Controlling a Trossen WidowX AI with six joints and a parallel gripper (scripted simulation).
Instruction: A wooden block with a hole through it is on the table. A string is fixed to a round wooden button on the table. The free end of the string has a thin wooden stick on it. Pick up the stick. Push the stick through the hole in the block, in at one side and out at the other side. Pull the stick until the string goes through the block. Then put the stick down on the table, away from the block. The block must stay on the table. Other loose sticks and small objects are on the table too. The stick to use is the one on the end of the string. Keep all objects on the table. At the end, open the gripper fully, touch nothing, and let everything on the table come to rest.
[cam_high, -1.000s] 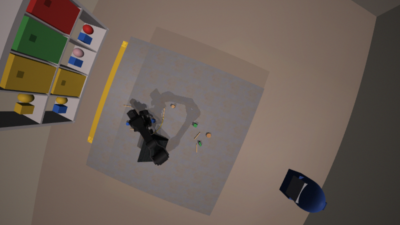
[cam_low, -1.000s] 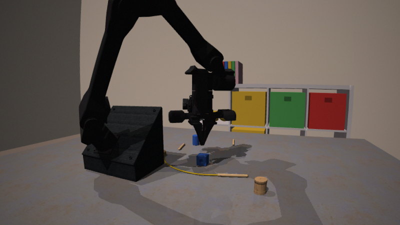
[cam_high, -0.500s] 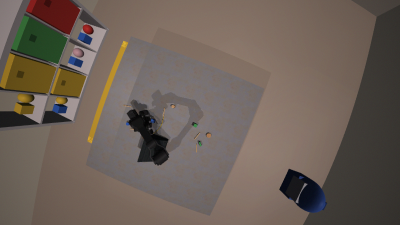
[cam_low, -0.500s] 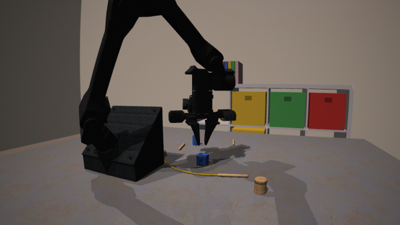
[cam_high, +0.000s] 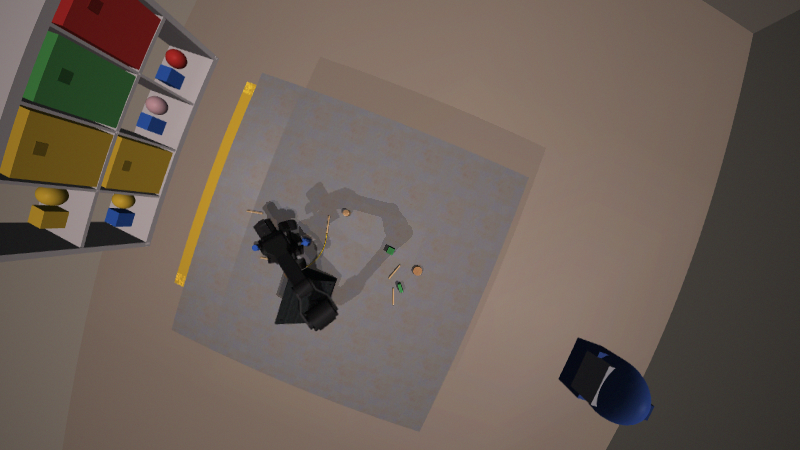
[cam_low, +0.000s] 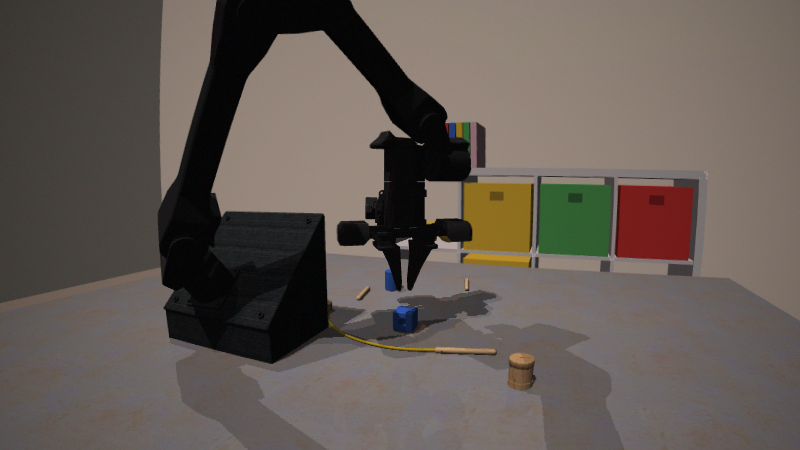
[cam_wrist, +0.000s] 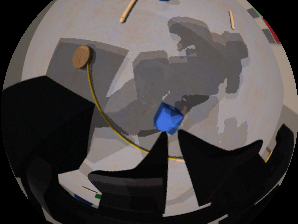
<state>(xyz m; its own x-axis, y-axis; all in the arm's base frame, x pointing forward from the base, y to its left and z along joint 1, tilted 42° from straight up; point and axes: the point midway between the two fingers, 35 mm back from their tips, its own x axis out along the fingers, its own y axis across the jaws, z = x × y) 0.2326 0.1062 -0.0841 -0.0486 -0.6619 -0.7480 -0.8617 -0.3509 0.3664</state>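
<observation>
My gripper tip is 40 mm above the blue block. From my gripper tip the other things lie so: blue cylinder (90 mm behind, 200 mm to the left, 40 mm below); then wooden cylinder (170 mm ahead, 140 mm to the right, 40 mm below).
</observation>
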